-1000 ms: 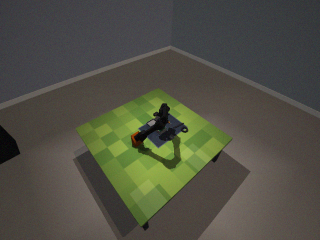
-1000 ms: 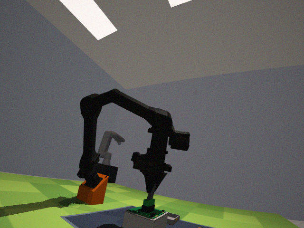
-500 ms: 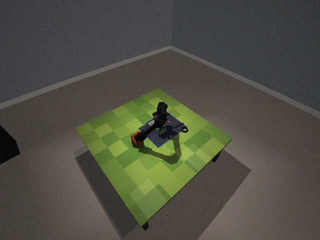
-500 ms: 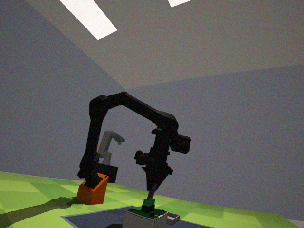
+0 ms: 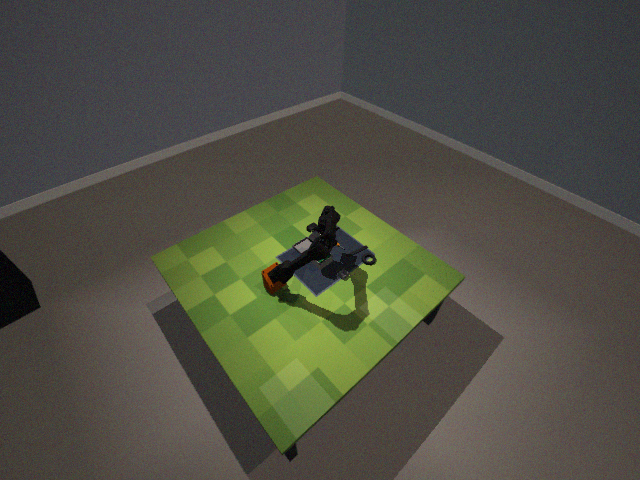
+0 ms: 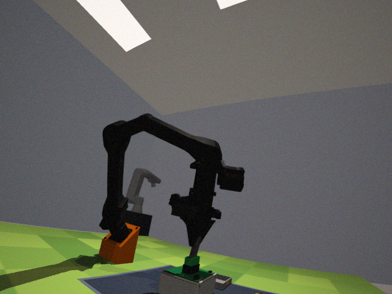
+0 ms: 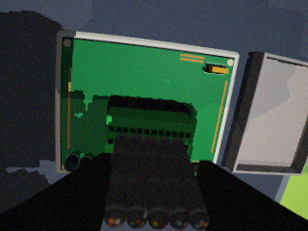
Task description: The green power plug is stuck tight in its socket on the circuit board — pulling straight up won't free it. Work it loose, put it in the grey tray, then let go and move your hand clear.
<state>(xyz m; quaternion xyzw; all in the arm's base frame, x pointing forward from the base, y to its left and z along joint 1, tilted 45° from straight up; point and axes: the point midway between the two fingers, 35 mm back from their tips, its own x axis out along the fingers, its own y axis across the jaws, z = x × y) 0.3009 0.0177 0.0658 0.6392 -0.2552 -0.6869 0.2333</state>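
Now: the green power plug 3 cm below my gripper tip. Round my gripper tip: dark mat: 5 cm ahead, 12 cm below; then dark bar: 21 cm ahead, 11 cm to the right, 12 cm below.
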